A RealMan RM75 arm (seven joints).
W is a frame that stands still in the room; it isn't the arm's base.
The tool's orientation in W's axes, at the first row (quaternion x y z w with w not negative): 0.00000 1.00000 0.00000 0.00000
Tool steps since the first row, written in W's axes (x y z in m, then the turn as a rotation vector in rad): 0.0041 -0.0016 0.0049 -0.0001 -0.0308 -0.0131; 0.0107 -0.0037 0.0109 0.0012 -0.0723 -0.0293; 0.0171 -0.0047 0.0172 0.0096 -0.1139 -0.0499; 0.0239 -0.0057 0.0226 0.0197 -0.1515 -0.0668; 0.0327 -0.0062 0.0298 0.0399 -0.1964 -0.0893; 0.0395 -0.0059 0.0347 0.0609 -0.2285 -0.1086; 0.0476 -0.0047 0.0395 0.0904 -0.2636 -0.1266; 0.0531 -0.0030 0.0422 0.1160 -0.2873 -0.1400; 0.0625 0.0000 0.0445 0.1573 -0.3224 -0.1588; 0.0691 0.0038 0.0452 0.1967 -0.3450 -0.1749; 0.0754 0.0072 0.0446 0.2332 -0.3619 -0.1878; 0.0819 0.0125 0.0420 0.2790 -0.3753 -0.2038
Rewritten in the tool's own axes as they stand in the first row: -0.0041 -0.0016 -0.0049 0.0001 -0.0308 0.0131; -0.0107 -0.0037 -0.0109 -0.0012 -0.0723 0.0293; -0.0171 -0.0047 -0.0172 -0.0096 -0.1139 0.0499; -0.0239 -0.0057 -0.0226 -0.0197 -0.1515 0.0668; -0.0327 -0.0062 -0.0298 -0.0399 -0.1964 0.0893; -0.0395 -0.0059 -0.0347 -0.0609 -0.2285 0.1086; -0.0476 -0.0047 -0.0395 -0.0904 -0.2636 0.1266; -0.0531 -0.0030 -0.0422 -0.1160 -0.2873 0.1400; -0.0625 0.0000 -0.0445 -0.1573 -0.3224 0.1588; -0.0691 0.0038 -0.0452 -0.1967 -0.3450 0.1749; -0.0754 0.0072 -0.0446 -0.2332 -0.3619 0.1878; -0.0819 0.0125 -0.0420 -0.2790 -0.3753 0.2038
